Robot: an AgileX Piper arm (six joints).
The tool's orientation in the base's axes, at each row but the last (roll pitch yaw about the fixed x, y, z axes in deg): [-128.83, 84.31, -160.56]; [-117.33, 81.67, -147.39]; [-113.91, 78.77, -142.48]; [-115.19, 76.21, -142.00]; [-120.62, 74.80, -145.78]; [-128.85, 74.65, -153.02]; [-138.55, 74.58, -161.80]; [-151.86, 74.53, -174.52]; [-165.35, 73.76, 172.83]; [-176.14, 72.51, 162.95]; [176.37, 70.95, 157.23]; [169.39, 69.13, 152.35]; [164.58, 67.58, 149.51]
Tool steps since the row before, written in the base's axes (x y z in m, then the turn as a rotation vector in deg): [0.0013, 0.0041, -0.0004, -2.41, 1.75, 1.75]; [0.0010, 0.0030, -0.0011, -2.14, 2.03, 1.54]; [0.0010, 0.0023, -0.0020, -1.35, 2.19, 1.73]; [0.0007, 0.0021, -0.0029, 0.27, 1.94, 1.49]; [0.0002, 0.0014, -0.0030, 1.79, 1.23, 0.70]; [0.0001, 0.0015, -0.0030, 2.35, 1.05, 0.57]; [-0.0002, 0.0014, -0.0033, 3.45, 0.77, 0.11]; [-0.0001, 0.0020, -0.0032, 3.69, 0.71, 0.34]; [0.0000, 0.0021, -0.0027, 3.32, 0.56, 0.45]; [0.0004, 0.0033, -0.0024, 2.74, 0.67, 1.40]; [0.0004, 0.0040, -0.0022, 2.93, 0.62, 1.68]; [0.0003, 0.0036, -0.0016, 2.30, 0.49, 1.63]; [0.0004, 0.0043, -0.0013, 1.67, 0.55, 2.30]
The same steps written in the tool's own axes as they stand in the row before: [0.0001, 0.0042, -0.0010, -1.57, 0.09, -3.07]; [0.0007, 0.0032, -0.0006, -1.42, 0.49, -2.97]; [0.0015, 0.0028, -0.0001, -1.75, 0.97, -2.37]; [0.0024, 0.0028, -0.0001, -1.78, 1.50, -0.80]; [0.0026, 0.0020, 0.0000, -1.24, 1.65, 0.97]; [0.0027, 0.0020, 0.0000, -1.23, 1.73, 1.56]; [0.0031, 0.0018, -0.0001, -1.04, 1.97, 2.75]; [0.0031, 0.0022, -0.0001, -1.33, 1.97, 2.93]; [0.0027, 0.0021, 0.0000, -1.33, 1.69, 2.63]; [0.0025, 0.0033, -0.0001, -2.06, 1.57, 1.79]; [0.0025, 0.0039, -0.0002, -2.39, 1.59, 1.88]; [0.0020, 0.0034, -0.0001, -2.17, 1.27, 1.37]; [0.0019, 0.0041, -0.0001, -2.57, 1.22, 0.54]
